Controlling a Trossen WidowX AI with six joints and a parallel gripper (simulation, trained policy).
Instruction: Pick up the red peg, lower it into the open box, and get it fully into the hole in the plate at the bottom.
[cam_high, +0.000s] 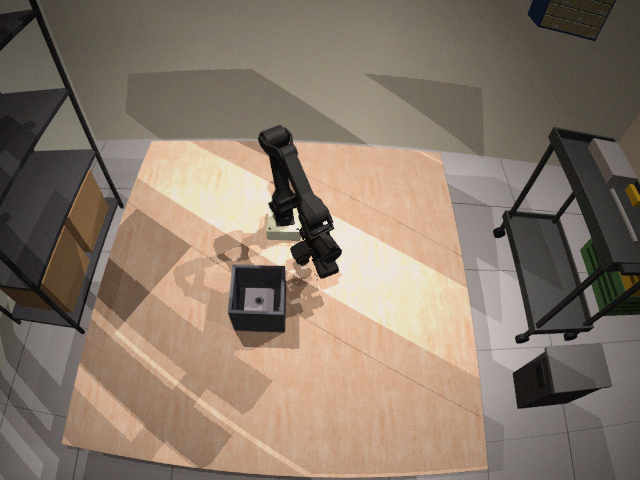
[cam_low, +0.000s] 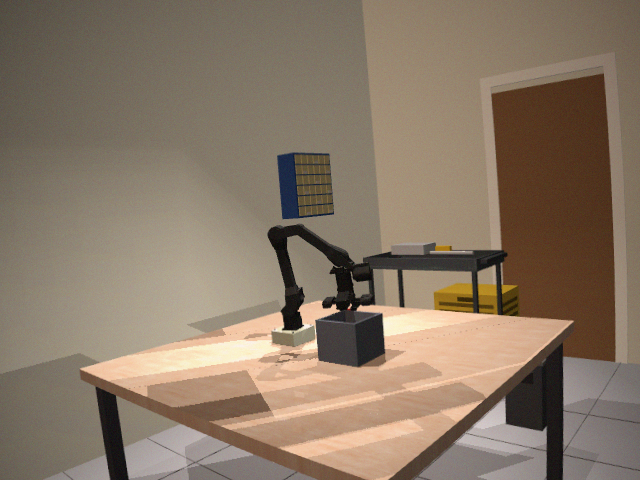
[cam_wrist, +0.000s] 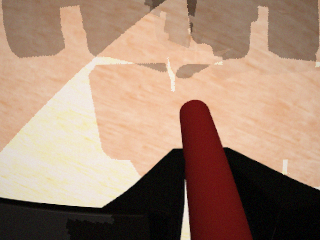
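My gripper tip is now 11 cm short of the plate, 21 cm to the left of it and 1 cm above it. Also, from my gripper tip: red peg: 1 cm to the right, 1 cm above.
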